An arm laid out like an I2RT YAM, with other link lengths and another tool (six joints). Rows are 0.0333 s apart.
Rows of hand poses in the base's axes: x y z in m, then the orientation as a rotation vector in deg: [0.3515, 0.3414, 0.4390, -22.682, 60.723, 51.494]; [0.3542, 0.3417, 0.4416, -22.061, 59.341, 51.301]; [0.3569, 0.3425, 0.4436, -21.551, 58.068, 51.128]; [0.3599, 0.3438, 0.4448, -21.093, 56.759, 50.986]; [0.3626, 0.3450, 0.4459, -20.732, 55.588, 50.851]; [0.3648, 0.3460, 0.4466, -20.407, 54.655, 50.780]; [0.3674, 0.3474, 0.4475, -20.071, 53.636, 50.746]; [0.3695, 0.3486, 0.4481, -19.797, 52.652, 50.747]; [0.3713, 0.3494, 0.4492, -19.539, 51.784, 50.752]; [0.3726, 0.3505, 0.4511, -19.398, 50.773, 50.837]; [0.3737, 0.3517, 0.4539, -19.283, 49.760, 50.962]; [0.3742, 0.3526, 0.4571, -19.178, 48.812, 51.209]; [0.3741, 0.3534, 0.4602, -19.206, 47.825, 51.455]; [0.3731, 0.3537, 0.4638, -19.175, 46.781, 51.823]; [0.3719, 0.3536, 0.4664, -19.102, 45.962, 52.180]
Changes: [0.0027, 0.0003, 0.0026, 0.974, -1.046, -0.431]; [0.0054, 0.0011, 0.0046, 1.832, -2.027, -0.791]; [0.0084, 0.0024, 0.0058, 2.683, -3.045, -1.095]; [0.0111, 0.0036, 0.0069, 3.407, -3.972, -1.346]; [0.0133, 0.0046, 0.0076, 4.027, -4.688, -1.533]; [0.0159, 0.0060, 0.0085, 4.708, -5.461, -1.690]; [0.0180, 0.0072, 0.0091, 5.344, -6.212, -1.786]; [0.0198, 0.0080, 0.0102, 5.919, -6.868, -1.874]; [0.0211, 0.0091, 0.0121, 6.505, -7.658, -1.830]; [0.0222, 0.0103, 0.0149, 7.090, -8.444, -1.736]; [0.0227, 0.0112, 0.0181, 7.686, -9.138, -1.538]; [0.0226, 0.0120, 0.0212, 8.203, -9.907, -1.268]; [0.0216, 0.0123, 0.0248, 8.836, -10.664, -0.921]; [0.0204, 0.0122, 0.0274, 9.395, -11.219, -0.614]
